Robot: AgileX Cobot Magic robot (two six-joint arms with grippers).
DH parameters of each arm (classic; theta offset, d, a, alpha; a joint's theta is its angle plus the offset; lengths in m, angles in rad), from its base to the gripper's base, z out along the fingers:
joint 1: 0 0.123 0 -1.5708
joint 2: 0.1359 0 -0.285 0
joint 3: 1.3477 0 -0.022 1.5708
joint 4: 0 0.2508 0 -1.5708
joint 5: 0 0 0.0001 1.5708
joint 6: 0 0.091 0 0
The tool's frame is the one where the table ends.
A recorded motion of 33 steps. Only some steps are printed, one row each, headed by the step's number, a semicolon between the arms.
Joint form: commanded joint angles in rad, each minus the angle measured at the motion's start. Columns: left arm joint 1, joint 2, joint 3, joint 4, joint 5, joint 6; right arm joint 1, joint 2, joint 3, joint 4, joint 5, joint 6.
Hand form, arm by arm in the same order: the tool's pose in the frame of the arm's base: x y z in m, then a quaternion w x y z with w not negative. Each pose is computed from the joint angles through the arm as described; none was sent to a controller.
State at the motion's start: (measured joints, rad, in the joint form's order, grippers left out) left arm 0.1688 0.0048 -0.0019 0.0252 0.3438 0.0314; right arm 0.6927 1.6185 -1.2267 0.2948 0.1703 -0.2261
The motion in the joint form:
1: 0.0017 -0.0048 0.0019 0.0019 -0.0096 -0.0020; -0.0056 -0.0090 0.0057 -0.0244 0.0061 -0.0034
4: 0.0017 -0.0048 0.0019 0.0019 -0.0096 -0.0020; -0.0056 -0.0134 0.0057 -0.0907 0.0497 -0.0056
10: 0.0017 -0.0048 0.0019 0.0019 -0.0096 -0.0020; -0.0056 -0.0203 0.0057 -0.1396 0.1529 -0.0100
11: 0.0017 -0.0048 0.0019 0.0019 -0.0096 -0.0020; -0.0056 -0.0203 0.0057 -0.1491 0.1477 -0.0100
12: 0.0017 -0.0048 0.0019 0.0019 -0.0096 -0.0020; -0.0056 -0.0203 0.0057 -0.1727 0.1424 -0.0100
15: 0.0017 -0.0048 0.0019 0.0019 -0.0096 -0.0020; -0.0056 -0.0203 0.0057 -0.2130 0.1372 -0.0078
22: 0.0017 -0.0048 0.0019 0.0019 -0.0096 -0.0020; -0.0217 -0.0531 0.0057 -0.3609 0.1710 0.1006
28: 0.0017 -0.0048 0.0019 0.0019 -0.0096 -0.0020; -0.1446 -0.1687 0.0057 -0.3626 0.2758 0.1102
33: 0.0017 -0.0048 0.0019 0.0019 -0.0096 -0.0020; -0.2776 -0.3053 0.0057 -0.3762 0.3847 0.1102
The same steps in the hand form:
1: 0.0529 0.0099 0.1830 0.61036 -0.04825 0.78731 0.07264; 0.2883 0.2421 0.3089 0.48135 -0.28388 0.80389 0.20365
4: 0.0529 0.0099 0.1830 0.61036 -0.04825 0.78731 0.07264; 0.2864 0.2402 0.3069 0.47174 -0.31427 0.80385 0.18036
10: 0.0529 0.0099 0.1830 0.61036 -0.04825 0.78731 0.07264; 0.2812 0.2365 0.3015 0.43524 -0.34585 0.81627 0.15701
11: 0.0529 0.0099 0.1830 0.61036 -0.04825 0.78731 0.07264; 0.2816 0.2364 0.3018 0.43843 -0.34829 0.81408 0.15411
12: 0.0529 0.0099 0.1830 0.61036 -0.04825 0.78731 0.07264; 0.2823 0.2360 0.3021 0.44298 -0.35530 0.81000 0.14638
15: 0.0529 0.0099 0.1830 0.61036 -0.04825 0.78731 0.07264; 0.2832 0.2353 0.3024 0.44878 -0.36680 0.80390 0.13340
22: 0.0529 0.0099 0.1830 0.61036 -0.04825 0.78731 0.07264; 0.2835 0.2225 0.3118 0.45626 -0.36330 0.80583 0.10236
28: 0.0529 0.0099 0.1830 0.61036 -0.04825 0.78731 0.07264; 0.2842 0.1704 0.3439 0.46661 -0.30614 0.82645 0.07446
33: 0.0529 0.0099 0.1830 0.61036 -0.04825 0.78731 0.07264; 0.2700 0.1147 0.3784 0.48364 -0.24858 0.83841 0.03699

